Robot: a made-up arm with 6 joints. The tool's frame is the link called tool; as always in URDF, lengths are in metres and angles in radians. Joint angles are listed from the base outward.
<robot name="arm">
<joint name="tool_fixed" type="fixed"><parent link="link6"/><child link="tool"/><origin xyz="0 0 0" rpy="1.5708 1.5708 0"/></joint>
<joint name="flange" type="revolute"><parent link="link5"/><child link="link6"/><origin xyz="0 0 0.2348" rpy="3.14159 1.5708 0"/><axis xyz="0 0 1"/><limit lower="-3.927" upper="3.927"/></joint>
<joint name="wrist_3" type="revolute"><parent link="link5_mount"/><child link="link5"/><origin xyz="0 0 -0.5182" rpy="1.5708 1.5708 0"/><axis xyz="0 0 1"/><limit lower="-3.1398" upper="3.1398"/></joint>
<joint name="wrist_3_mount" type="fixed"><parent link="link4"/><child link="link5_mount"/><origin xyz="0 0 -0.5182"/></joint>
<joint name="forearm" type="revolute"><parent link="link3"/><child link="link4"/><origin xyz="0 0 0" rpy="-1.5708 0 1.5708"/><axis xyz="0 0 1"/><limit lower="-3.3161" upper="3.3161"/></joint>
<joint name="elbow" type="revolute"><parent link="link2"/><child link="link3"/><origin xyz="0 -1.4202 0" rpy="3.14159 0 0"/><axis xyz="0 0 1"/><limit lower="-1.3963" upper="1.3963"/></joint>
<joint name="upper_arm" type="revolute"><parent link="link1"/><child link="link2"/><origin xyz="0 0 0" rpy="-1.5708 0 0"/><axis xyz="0 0 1"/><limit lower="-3.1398" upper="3.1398"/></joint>
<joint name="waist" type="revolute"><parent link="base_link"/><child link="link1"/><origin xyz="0 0 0.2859"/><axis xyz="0 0 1"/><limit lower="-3.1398" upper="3.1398"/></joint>
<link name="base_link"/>
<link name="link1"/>
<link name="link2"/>
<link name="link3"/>
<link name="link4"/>
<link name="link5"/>
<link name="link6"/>
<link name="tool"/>
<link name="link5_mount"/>
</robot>
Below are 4 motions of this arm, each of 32 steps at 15 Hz.
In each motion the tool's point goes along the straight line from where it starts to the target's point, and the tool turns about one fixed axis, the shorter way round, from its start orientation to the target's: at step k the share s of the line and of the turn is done. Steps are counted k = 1, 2, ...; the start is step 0. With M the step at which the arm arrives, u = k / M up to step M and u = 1 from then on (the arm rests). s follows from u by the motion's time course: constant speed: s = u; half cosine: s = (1 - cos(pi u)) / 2; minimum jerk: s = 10 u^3 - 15 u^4 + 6 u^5.
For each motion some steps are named. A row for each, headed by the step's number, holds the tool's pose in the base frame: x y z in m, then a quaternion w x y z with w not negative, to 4 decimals.
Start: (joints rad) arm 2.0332 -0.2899 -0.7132 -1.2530 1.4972 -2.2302
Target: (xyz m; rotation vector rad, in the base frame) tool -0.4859 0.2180 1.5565 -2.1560 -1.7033 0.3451
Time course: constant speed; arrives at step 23
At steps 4, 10, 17, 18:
4: -0.1951 0.3957 1.1115 0.1448 -0.9096 -0.3861 -0.0518
10: -0.2869 0.3396 1.2520 0.1593 -0.8733 -0.4604 0.0035
17: -0.3941 0.2741 1.4160 0.1742 -0.8199 -0.5411 0.0680
18: -0.4094 0.2648 1.4394 0.1762 -0.8113 -0.5521 0.0771

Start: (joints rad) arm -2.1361 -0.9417 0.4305 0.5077 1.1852 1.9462
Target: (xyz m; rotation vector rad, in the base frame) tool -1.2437 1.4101 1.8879 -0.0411 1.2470 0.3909
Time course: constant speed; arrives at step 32
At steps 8, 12, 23, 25, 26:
8: -0.0167 1.1036 2.0921 0.8018 0.4937 0.1020 0.3208
12: -0.2212 1.1547 2.0580 0.8317 0.4197 0.1930 0.3080
23: -0.7836 1.2952 1.9645 0.8497 0.1876 0.4246 0.2502
25: -0.8858 1.3207 1.9474 0.8427 0.1423 0.4623 0.2365
26: -0.9370 1.3335 1.9389 0.8380 0.1195 0.4806 0.2293

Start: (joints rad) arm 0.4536 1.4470 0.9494 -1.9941 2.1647 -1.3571
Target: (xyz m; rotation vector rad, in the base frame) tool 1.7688 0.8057 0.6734 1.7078 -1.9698 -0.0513
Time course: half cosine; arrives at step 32
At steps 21, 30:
21: 1.8170 0.8725 0.4369 0.2605 0.6191 -0.7334 -0.1048
30: 1.7706 0.8081 0.6648 0.2638 0.6314 -0.7289 -0.0221

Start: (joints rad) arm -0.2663 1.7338 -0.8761 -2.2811 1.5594 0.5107
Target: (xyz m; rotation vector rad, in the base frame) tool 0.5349 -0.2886 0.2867 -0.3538 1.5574 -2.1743
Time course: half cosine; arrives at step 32
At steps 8, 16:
8: 0.4568 -0.0100 -0.2282 0.1528 -0.4188 0.4864 -0.7515
16: 0.4891 -0.1254 -0.0149 0.1829 -0.3017 0.5244 -0.7750

